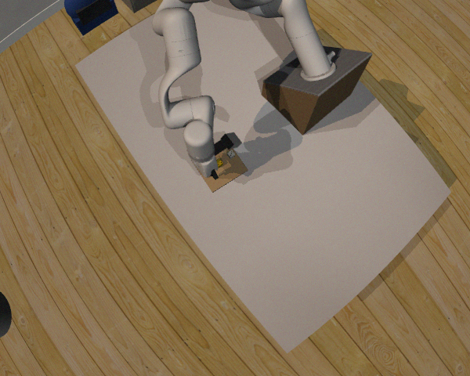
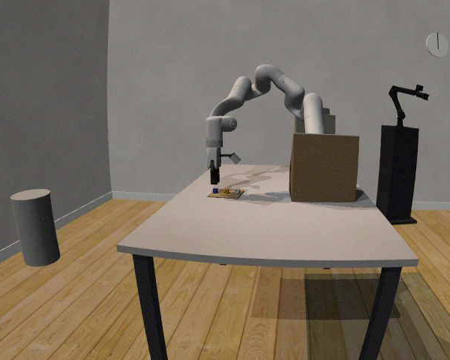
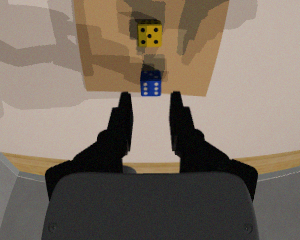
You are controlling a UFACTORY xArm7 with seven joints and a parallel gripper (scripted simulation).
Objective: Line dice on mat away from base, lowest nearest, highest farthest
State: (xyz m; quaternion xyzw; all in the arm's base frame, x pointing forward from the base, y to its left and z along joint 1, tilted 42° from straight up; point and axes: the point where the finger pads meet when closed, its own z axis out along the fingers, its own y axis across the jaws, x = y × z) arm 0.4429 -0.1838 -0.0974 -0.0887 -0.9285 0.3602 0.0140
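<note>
Now: hand 50 mm above the blue die. From my hand the other things lie so: yellow die 50 mm below, 50 mm behind, 10 mm to the left; brown mat 70 mm below, 50 mm behind, 10 mm to the left; white die 100 mm behind, 50 mm below, 20 mm to the left.
</note>
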